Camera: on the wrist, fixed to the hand. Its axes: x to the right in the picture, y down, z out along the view.
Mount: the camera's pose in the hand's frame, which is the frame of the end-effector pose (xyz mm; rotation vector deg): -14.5 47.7 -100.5 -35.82 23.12 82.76
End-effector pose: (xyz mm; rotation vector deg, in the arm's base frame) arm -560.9 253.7 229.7 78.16 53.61 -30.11
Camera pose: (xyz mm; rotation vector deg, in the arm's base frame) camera -556.8 356.2 275.1 69.13 9.87 61.74
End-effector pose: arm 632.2 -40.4 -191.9 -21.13 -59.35 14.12
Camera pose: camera 711.4 -20.4 -268.8 -94.33 -14.27 62.13
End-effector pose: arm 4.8 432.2 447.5 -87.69 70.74 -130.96
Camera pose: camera -85.7 463.9 389.2 5.14 125.31 -68.90
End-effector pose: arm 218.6 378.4 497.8 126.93 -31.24 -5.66
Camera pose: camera 213.9 429.8 597.4 47.55 -84.14 45.19
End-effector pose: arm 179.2 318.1 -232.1 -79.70 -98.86 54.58
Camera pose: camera 291.2 321.8 -227.5 171.72 26.73 -35.50
